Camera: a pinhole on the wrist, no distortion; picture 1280 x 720 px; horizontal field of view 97.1 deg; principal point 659.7 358.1 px. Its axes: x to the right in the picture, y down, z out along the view. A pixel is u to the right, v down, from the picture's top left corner.
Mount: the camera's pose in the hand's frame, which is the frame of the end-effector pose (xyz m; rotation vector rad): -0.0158 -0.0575 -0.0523 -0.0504 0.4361 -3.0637
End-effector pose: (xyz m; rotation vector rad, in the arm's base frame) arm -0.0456 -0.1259 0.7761 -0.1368 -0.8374 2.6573
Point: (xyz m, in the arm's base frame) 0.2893 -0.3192 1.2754
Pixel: 1076 378
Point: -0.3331 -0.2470 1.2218
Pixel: 414 228
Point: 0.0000 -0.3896 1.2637
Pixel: 791 222
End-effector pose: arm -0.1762 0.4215 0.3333 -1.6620 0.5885 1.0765
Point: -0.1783 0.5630 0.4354
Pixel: 860 319
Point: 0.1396 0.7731 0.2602
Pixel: 249 698
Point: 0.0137 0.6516 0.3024
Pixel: 313 605
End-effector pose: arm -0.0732 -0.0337 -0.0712 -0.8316 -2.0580 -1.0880
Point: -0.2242 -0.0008 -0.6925
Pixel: 1162 588
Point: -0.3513 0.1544 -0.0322
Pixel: 177 335
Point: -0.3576 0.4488 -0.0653
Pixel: 346 143
